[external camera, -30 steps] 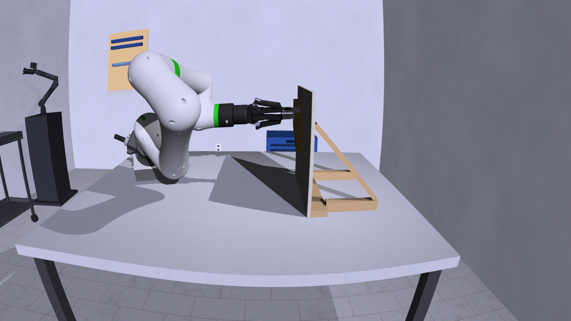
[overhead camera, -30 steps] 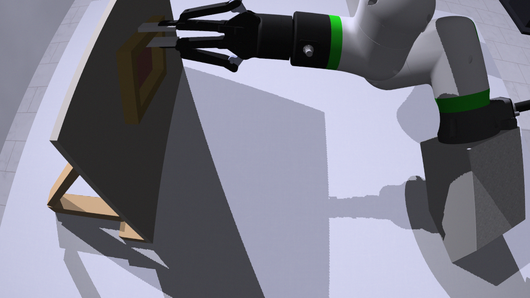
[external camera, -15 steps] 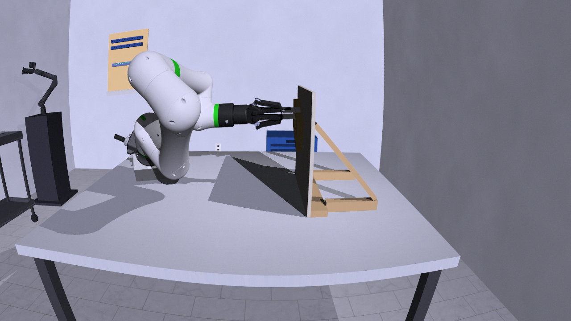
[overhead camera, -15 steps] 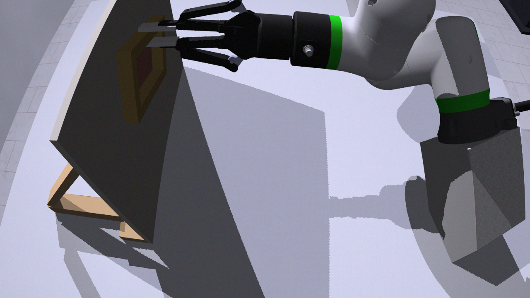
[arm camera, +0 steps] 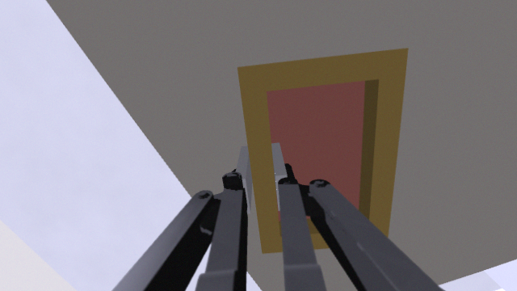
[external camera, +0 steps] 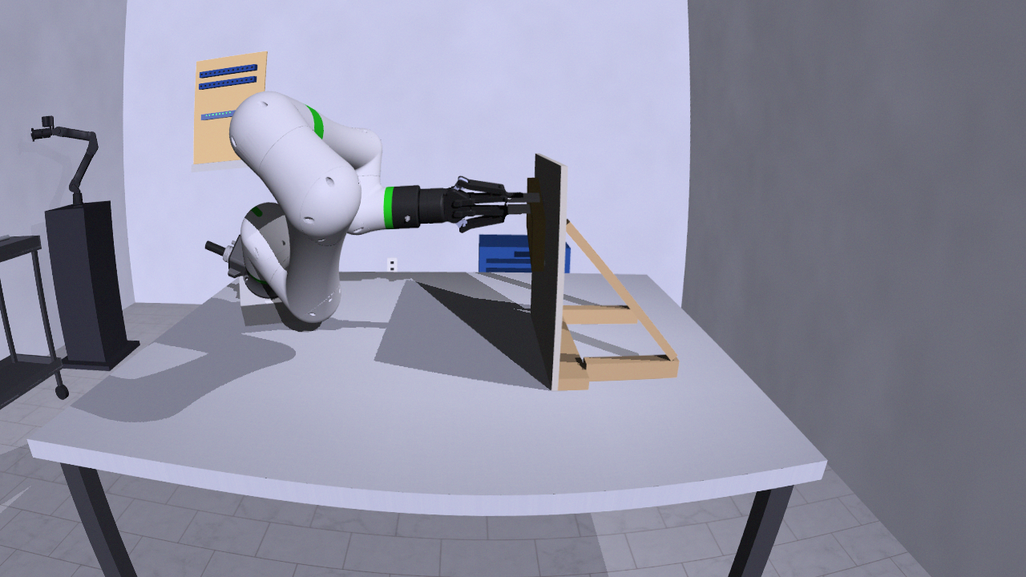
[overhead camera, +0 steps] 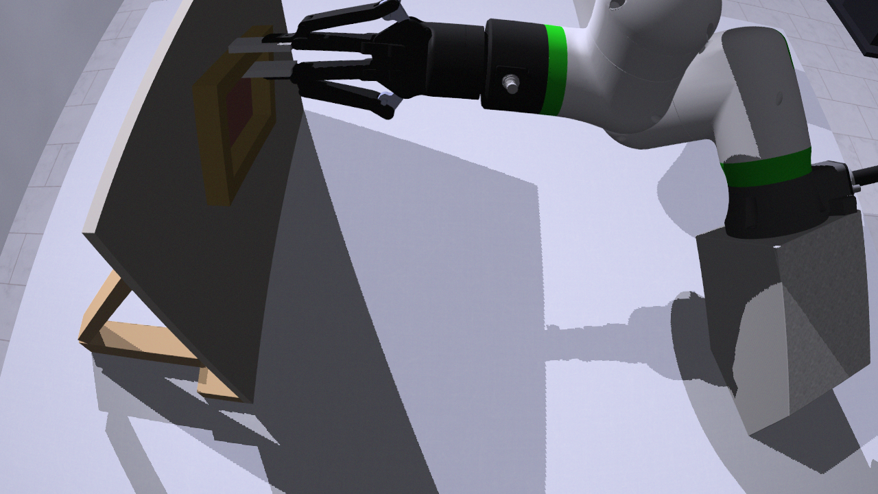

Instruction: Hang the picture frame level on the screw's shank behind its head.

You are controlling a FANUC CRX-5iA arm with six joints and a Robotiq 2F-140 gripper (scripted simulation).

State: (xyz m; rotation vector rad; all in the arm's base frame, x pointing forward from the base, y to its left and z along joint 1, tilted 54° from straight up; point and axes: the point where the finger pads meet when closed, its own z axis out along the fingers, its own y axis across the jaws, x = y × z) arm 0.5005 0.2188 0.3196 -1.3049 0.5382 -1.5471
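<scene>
Now: the picture frame 40 mm below my hand, 40 mm ahead of it and 20 mm to the left of it. The rest, counted from my hand: dark wall board (110 mm below, 50 mm ahead, 20 mm to the left).
</scene>
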